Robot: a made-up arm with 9 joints.
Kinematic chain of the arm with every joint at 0, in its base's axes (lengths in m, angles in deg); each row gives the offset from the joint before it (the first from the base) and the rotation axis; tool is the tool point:
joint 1: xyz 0 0 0.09 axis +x
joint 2: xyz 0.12 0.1 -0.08 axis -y
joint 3: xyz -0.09 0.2 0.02 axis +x
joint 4: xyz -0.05 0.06 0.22 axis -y
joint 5: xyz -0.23 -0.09 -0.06 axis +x
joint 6: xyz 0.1 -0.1 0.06 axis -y
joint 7: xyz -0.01 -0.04 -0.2 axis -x
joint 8: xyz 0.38 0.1 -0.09 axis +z
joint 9: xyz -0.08 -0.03 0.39 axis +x
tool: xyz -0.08 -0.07 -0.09
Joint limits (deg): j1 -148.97..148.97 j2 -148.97..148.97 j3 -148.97..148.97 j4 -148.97..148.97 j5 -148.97..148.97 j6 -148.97..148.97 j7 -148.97..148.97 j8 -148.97..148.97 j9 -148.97..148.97
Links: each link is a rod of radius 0.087 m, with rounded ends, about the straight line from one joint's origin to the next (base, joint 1, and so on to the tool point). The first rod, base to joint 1, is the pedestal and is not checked.
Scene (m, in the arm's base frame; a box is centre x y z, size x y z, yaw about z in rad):
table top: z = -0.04
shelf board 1: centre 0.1 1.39 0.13 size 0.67 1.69 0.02 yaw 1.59
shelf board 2: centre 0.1 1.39 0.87 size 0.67 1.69 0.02 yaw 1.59
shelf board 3: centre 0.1 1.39 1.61 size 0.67 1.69 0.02 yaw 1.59
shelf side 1: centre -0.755 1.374 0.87 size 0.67 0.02 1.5 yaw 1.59
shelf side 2: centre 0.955 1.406 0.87 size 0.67 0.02 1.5 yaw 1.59
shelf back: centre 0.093 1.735 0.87 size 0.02 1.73 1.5 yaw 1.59
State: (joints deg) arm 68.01 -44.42 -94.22 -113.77 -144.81 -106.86 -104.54 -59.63 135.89
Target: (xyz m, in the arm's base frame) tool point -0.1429 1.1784 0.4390
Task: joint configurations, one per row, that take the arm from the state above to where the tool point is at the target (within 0.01 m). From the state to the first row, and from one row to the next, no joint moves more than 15 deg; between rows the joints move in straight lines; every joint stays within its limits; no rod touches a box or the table.
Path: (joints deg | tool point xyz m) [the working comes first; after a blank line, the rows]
Joints at the target: 43.09 -42.00 -97.64 -91.38 -148.97 -130.76 -147.68 -74.56 148.97
Straight joint move there: clear.

1: 59.70 -43.61 -95.36 -106.31 -146.20 -114.83 -118.92 -64.61 140.25 | 0.1810 0.8821 0.4296
2: 51.40 -42.81 -96.50 -98.84 -147.58 -122.80 -133.30 -69.58 144.61 | 0.0509 1.0591 0.4481
3: 43.09 -42.00 -97.64 -91.38 -148.97 -130.76 -147.68 -74.56 148.97 | -0.1429 1.1784 0.4390

